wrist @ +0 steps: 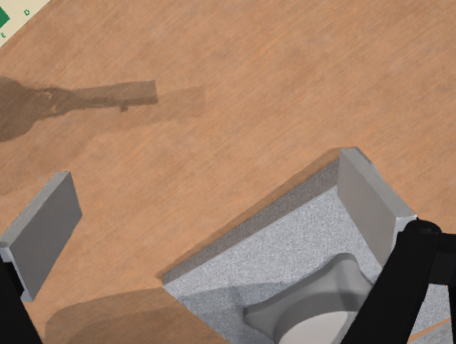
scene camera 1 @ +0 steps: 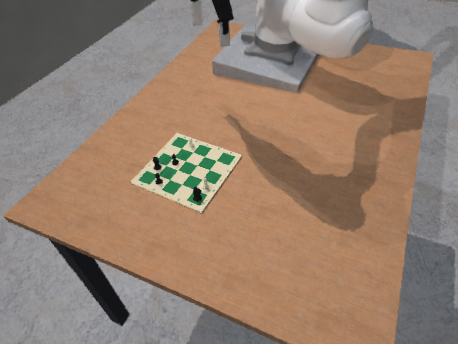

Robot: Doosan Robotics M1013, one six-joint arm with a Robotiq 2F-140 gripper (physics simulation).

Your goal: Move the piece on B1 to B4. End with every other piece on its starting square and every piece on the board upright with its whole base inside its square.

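Seen in the pictures: gripper, fingertip midpoint: (wrist: 206, 183) (scene camera 1: 211, 35); arm's base, link origin: (wrist: 326, 315) (scene camera 1: 274, 47).
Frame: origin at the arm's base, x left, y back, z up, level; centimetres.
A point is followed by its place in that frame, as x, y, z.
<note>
The small green and cream board (scene camera 1: 187, 168) {-5.3, -64.0, -3.3} (wrist: 37, 4) {-1.7, -53.8, -3.3} lies mid-table; its corner shows at the wrist view's upper left, with letters D and E. By that lettering, B1 is on the edge away from the robot and holds a small black pawn (scene camera 1: 158, 179) {-10.0, -71.1, -2.0}. B4 (scene camera 1: 184, 154) {-8.5, -59.4, -3.3} is a bare green square. Another black pawn (scene camera 1: 175, 160) {-9.1, -63.4, -2.0} stands on B3, a taller black piece (scene camera 1: 156, 163) {-13.0, -66.6, -1.3} on A2, a pale piece (scene camera 1: 192, 145) {-7.6, -56.0, -2.5} on B5, a pale piece (scene camera 1: 206, 184) {2.4, -68.4, -2.1} on E2, and a black piece (scene camera 1: 197, 195) {1.9, -72.7, -1.6} on E1. All look upright. My gripper (scene camera 1: 211, 25) {-9.0, -34.9, 19.7} (wrist: 206, 183) {-9.0, -34.9, 19.7} is open and empty, high near the base, away from the board.
The grey base block (scene camera 1: 250, 75) {-3.0, -18.5, -1.2} (wrist: 280, 250) {-2.4, -14.5, 0.2} stands at the table's robot end, beneath the white arm (scene camera 1: 330, 25) {20.3, -16.8, 18.0}. The wooden table (scene camera 1: 280, 260) {25.4, -81.5, -3.9} (wrist: 275, 75) {-15.3, -31.0, -3.9} extends around the board. Arm shadows fall to the board's right in the scene view.
</note>
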